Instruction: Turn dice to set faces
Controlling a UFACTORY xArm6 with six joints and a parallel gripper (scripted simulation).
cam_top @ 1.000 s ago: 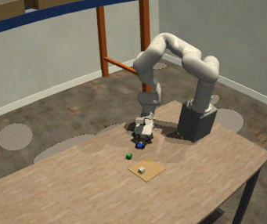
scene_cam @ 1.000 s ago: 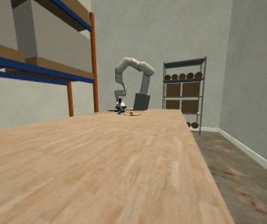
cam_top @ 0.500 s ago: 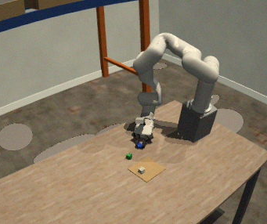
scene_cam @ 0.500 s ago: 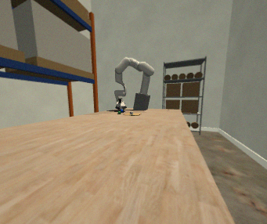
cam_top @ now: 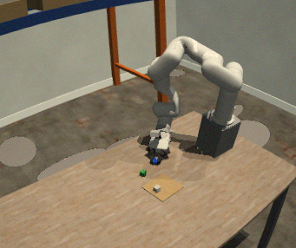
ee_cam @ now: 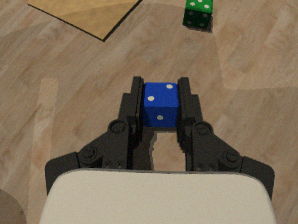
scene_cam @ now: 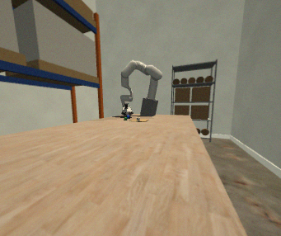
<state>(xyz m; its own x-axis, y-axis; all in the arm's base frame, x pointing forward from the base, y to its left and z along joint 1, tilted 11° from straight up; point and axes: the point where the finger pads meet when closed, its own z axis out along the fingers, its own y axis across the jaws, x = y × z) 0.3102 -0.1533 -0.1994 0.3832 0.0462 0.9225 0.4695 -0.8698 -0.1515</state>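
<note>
The blue die lies 10 mm ahead of my hand and 10 mm below it. Round my hand: green die 110 mm ahead, 20 mm to the left, 10 mm below; tan mat 110 mm ahead, 150 mm to the left, 20 mm below; white die 150 mm ahead, 150 mm to the left, 10 mm below.
</note>
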